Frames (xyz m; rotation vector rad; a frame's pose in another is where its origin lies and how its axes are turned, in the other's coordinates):
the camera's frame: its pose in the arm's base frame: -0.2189 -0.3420 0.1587 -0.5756 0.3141 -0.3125
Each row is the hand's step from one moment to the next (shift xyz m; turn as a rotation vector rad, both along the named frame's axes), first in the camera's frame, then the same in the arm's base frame.
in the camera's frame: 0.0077 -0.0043 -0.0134 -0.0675 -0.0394 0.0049
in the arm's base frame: 0.0011 -0.0127 -0.0097 -0.0672 -0.0038 0.0401
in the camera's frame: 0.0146 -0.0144 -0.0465 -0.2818 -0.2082 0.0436
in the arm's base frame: -0.0070 -0.0392 -0.0316 -0.2805 -0.0397 0.2107
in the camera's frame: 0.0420 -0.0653 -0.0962 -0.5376 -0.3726 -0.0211
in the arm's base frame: -0.0109 -0.1136 -0.0474 -0.5692 -0.1061 0.3050
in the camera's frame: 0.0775 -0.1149 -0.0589 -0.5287 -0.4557 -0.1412
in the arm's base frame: 0.0253 -0.1484 0.0035 -0.6225 -0.2331 0.2554
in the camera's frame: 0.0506 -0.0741 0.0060 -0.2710 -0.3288 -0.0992
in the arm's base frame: 0.0333 -0.0749 0.0371 -0.3481 -0.2080 0.1642
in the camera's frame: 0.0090 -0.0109 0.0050 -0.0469 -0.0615 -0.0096
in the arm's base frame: 0.0078 -0.0096 0.0084 -0.0583 -0.0360 0.0371
